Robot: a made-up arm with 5 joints.
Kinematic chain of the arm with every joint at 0, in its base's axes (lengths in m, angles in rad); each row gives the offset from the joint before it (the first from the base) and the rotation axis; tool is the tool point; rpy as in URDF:
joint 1: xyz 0.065 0 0.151 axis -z
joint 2: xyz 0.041 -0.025 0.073 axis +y
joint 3: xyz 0.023 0 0.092 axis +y
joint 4: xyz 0.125 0 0.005 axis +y
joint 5: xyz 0.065 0.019 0 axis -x
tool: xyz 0 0 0 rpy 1.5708 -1.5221 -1.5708
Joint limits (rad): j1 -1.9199..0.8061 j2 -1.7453..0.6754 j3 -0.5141..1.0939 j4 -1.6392..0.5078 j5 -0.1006..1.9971
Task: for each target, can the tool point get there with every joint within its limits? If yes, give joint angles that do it. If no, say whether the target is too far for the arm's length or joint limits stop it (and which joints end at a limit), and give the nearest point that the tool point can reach.
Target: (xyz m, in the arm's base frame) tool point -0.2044 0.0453 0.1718
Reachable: no: joint limits stop it (at a limit: joint 2, joint 3, joint 4) | nearest point -0.1167 0.0306 0.2794 | short by 0.140 m
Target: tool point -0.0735 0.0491 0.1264
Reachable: no: joint limits stop it (at a limit: joint 1, joint 3, joint 4) | nearest point 0.0378 0.0924 0.1215 | short by 0.119 m
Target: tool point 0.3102 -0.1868 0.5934
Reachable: no: too far | nearest point 0.2231 -0.1204 0.4420 | short by 0.187 m
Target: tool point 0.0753 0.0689 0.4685
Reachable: yes | joints -1.5091 -0.8815 -0.2777 0.2389 0.5884
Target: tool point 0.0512 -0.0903 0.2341
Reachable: no: joint limits stop it (at a limit: joint 2, joint 3, joint 4) | nearest point 0.0372 -0.1821 0.2794 | short by 0.103 m
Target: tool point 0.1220 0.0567 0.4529
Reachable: yes | joints -0.8572 -0.9074 0.1442 -0.6427 0.2691
